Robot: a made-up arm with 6 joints.
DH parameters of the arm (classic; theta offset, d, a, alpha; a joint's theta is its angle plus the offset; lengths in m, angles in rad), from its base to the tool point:
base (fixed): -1.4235 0 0.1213 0
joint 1: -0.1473 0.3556 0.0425 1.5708
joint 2: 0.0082 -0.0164 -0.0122 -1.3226
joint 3: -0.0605 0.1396 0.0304 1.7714
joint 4: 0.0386 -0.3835 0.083 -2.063
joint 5: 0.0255 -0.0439 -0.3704 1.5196
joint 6: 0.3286 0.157 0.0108 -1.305
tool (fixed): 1.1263 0.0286 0 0
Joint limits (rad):
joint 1: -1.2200..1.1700
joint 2: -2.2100..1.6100
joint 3: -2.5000..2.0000
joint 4: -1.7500..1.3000
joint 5: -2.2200..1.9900
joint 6: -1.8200..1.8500
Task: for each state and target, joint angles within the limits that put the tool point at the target. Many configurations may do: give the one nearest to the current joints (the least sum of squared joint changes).
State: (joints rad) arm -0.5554 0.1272 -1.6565 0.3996 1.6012 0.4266
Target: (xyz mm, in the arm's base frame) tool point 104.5 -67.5 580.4
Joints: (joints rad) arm -0.1662 0.6762 -1.9569 0.9213 0.8592 0.4495
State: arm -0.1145 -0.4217 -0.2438 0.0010 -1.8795 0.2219
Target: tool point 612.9 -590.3 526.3
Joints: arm -0.2102 -0.3963 -0.2616 0.0019 -1.6623 0.1720
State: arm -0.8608 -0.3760 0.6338 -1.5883 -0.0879 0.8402
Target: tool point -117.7 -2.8 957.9
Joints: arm -0.8728 -0.6319 1.4386 -1.1848 -0.4815 0.9214
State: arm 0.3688 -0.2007 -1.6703 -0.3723 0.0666 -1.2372
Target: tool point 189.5 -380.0 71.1
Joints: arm 0.4106 -1.1189 -2.0015 0.3777 -0.2465 -1.3075
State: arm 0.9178 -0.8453 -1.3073 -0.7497 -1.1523 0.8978
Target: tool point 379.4 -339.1 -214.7
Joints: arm 0.8235 -1.3708 -1.7048 -0.4157 -1.1091 0.8850
